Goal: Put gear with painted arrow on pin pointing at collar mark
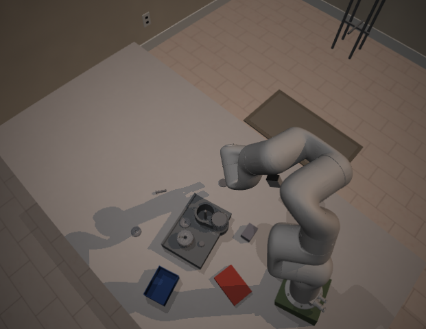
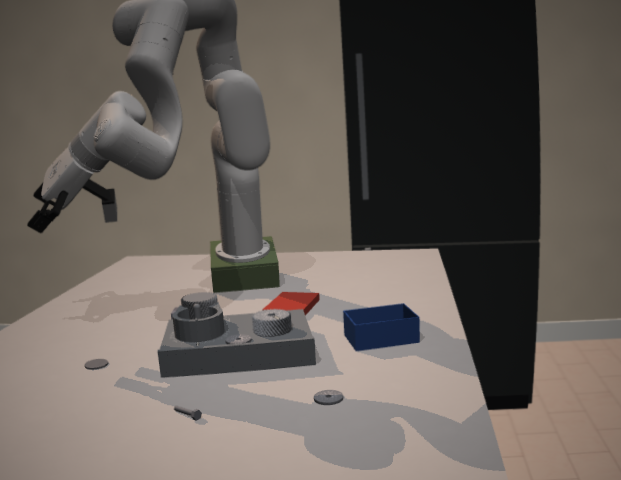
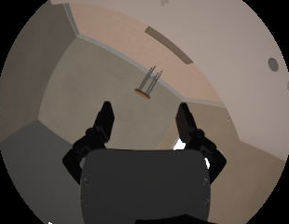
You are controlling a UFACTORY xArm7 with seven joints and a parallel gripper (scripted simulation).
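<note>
Now: the gear 70 mm ahead of my hand, 450 mm to the left of it and 190 mm below it. Also, from my hand: flat disc 140 mm ahead, 170 mm to the left, 240 mm below; red block 170 mm behind, 440 mm to the left, 230 mm below; small grey block 80 mm behind, 250 mm to the left, 230 mm below.
</note>
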